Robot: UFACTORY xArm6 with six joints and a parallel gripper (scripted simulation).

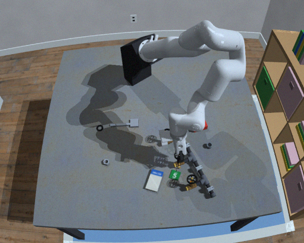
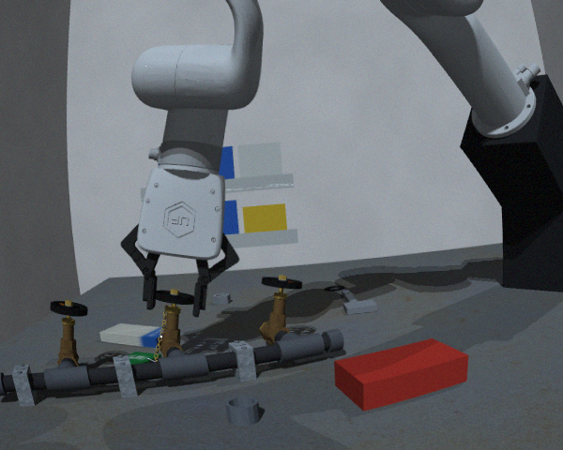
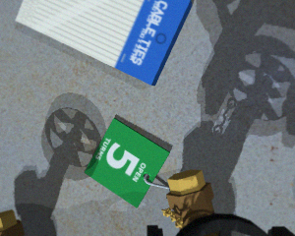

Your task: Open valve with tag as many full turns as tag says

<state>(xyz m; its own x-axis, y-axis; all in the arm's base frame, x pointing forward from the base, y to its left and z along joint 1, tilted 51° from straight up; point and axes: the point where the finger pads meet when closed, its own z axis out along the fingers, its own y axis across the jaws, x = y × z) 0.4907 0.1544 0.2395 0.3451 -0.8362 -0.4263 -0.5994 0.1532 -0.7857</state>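
Now: the green tag 6 cm ahead of my hand and 9 cm below it. Also, from my hand: notepad 13 cm ahead, 9 cm to the right, 8 cm below; then grey flat tool 16 cm behind, 32 cm to the right, 8 cm below; then red block 27 cm behind, 5 cm to the left, 7 cm below.
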